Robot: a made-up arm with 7 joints. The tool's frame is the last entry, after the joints. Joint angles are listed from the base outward. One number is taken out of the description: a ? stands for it. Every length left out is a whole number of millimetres.
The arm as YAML. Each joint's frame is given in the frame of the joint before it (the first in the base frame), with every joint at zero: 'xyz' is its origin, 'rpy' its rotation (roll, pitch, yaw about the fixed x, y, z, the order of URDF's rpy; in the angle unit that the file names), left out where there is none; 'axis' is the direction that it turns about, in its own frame. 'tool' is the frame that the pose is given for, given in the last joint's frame.
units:
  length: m
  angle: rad
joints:
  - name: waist
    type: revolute
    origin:
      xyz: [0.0, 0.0, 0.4]
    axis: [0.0, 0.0, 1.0]
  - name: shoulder
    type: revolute
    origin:
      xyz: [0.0, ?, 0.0]
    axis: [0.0, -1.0, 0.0]
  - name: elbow
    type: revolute
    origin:
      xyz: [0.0, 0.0, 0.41]
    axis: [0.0, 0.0, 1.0]
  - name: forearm
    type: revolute
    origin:
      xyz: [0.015, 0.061, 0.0]
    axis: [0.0, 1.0, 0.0]
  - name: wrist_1
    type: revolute
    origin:
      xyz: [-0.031, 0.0, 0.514]
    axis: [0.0, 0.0, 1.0]
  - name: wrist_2
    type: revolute
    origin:
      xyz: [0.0, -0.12, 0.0]
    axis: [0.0, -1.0, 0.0]
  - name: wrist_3
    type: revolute
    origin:
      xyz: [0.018, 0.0, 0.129]
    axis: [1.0, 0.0, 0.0]
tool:
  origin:
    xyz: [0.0, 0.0, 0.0]
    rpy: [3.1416, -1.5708, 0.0]
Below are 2 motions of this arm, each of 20 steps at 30 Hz.
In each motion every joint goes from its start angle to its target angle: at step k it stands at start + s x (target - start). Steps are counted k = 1, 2, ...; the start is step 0. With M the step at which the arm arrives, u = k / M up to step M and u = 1 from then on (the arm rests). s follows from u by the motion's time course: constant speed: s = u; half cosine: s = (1 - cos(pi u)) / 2; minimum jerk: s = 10 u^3 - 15 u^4 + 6 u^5.
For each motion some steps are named. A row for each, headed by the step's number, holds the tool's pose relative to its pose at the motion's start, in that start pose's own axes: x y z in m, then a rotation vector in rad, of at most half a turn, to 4 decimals.
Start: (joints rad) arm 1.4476 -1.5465 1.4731 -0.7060 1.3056 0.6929 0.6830
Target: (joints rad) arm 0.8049 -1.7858 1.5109 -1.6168 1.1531 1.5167 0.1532
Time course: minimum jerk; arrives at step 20
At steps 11, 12, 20:
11: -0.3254 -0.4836 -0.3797 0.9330 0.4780 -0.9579
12: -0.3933 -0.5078 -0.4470 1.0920 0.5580 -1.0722
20: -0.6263 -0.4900 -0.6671 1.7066 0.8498 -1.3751

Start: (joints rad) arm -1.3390 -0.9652 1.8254 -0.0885 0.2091 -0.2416 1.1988
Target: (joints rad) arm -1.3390 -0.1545 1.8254 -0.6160 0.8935 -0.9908 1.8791
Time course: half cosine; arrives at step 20
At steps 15, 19, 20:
15: -0.7447 -0.0073 0.1751 -0.6130 -0.3231 -0.4658
19: -0.8575 0.0544 0.1910 -0.7345 -0.2992 -0.5819
20: -0.8622 0.0575 0.1915 -0.7396 -0.2976 -0.5872

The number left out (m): -0.068
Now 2 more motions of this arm.
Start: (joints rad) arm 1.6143 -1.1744 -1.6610 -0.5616 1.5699 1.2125 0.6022
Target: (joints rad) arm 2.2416 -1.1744 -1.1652 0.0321 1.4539 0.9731 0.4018
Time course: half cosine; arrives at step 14
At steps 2, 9, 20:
2: 0.0053 -0.0124 0.0045 0.0115 0.0031 0.0131
9: -0.0054 -0.1444 0.0773 0.1377 -0.1109 0.2358
20: -0.0653 -0.1994 0.1169 0.1823 -0.2516 0.3263

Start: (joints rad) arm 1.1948 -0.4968 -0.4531 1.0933 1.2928 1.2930 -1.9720
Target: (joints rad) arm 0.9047 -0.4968 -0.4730 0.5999 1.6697 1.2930 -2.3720
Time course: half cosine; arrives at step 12
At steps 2, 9, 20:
2: 0.0011 0.0174 -0.0047 -0.0362 0.0151 -0.0101
9: 0.0317 0.2063 -0.0916 -0.4569 0.1708 -0.1875
20: 0.0418 0.2368 -0.1134 -0.5328 0.1959 -0.2316

